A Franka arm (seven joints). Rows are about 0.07 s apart.
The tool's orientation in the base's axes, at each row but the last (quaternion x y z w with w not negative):
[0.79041 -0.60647 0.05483 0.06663]
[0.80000 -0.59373 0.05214 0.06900]
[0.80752 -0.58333 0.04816 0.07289]
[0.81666 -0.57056 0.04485 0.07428]
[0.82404 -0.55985 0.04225 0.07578]
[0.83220 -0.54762 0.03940 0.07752]
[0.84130 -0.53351 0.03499 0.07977]
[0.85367 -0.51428 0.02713 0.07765]
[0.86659 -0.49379 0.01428 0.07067]
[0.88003 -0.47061 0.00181 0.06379]
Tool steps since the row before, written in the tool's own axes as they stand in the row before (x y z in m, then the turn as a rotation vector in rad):
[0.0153 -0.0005 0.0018 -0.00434 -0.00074 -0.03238]
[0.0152 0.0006 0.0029 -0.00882 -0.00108 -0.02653]
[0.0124 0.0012 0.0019 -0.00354 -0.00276 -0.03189]
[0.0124 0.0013 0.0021 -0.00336 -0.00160 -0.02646]
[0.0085 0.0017 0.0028 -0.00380 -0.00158 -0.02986]
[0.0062 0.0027 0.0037 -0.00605 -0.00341 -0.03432]
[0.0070 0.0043 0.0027 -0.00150 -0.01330 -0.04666]
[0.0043 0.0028 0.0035 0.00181 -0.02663 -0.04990]
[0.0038 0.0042 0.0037 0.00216 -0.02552 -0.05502]
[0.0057 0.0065 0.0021 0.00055 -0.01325 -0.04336]
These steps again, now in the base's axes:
[0.0044 -0.0147 0.0008 -0.00060 0.00988 0.03114]
[0.0038 -0.0150 -0.0003 -0.00156 0.01320 0.02462]
[0.0028 -0.0123 0.0002 0.00174 0.00971 0.03066]
[0.0030 -0.0123 0.0000 0.00065 0.00821 0.02542]
[0.0015 -0.0089 -0.0013 0.00052 0.00920 0.02870]
[-0.0001 -0.0073 -0.0025 0.00139 0.01271 0.03260]
[-0.0010 -0.0085 -0.0012 0.01260 0.01490 0.04445]
[-0.0006 -0.0056 -0.0026 0.02602 0.01865 0.04667]
[-0.0018 -0.0059 -0.0028 0.02548 0.01849 0.05189]
[-0.0023 -0.0085 -0.0010 0.01375 0.01176 0.04158]

